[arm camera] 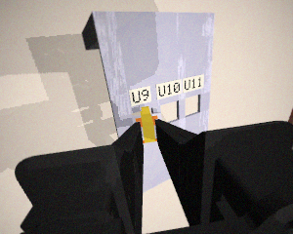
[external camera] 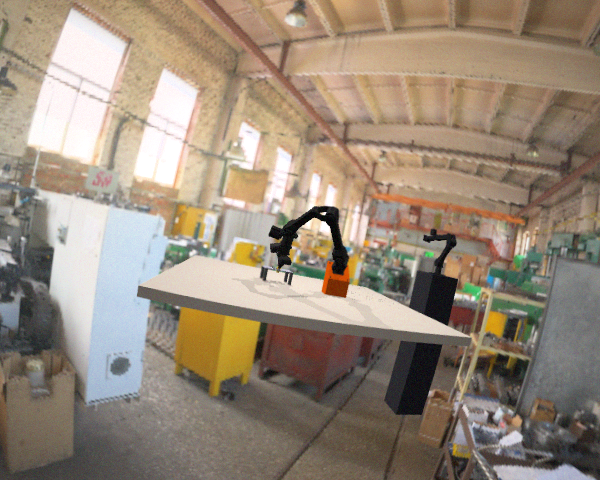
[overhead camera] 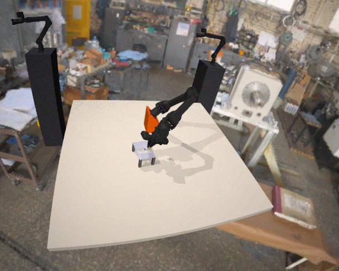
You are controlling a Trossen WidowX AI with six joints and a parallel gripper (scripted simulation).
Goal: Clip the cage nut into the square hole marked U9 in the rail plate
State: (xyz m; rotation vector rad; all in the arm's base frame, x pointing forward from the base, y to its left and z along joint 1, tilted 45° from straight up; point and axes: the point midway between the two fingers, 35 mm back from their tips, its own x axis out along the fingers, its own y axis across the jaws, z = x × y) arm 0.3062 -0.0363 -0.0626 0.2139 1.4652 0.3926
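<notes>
My gripper tip is now 10 mm above the orange cage nut.
</notes>
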